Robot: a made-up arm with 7 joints.
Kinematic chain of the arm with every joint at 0, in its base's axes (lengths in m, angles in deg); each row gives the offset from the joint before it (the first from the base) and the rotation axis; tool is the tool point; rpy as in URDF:
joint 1: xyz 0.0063 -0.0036 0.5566 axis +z
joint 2: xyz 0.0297 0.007 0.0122 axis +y
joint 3: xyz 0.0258 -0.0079 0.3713 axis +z
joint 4: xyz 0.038 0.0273 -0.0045 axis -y
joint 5: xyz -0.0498 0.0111 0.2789 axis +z
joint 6: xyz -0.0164 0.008 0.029 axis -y
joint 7: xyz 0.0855 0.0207 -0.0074 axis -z
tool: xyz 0.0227 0.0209 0.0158 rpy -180 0 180
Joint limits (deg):
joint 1: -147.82..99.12
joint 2: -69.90..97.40
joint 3: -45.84..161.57
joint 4: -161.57..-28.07
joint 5: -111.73..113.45
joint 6: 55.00..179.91
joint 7: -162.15..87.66
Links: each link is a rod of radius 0.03 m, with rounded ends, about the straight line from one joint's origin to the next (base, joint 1, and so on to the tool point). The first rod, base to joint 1, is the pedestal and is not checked.
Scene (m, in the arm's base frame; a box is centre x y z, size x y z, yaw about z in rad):
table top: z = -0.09
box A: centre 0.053 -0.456 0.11 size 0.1 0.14 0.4 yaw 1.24
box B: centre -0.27 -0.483 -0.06 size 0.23 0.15 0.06 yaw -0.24
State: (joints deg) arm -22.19 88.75 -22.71 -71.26 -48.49 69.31 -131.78
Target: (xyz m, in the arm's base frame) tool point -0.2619 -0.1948 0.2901
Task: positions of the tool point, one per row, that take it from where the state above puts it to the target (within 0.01 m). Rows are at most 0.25 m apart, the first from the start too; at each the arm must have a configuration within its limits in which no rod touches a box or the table.
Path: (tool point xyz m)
1: 0.4377 -0.4328 0.2689
2: 0.3449 -0.5589 0.3662
3: 0.2080 -0.6474 0.4766
4: 0.0157 -0.6068 0.3800
5: -0.1394 -0.4954 0.3157
6: -0.2330 -0.3457 0.2868
7: -0.2619 -0.1948 0.2901

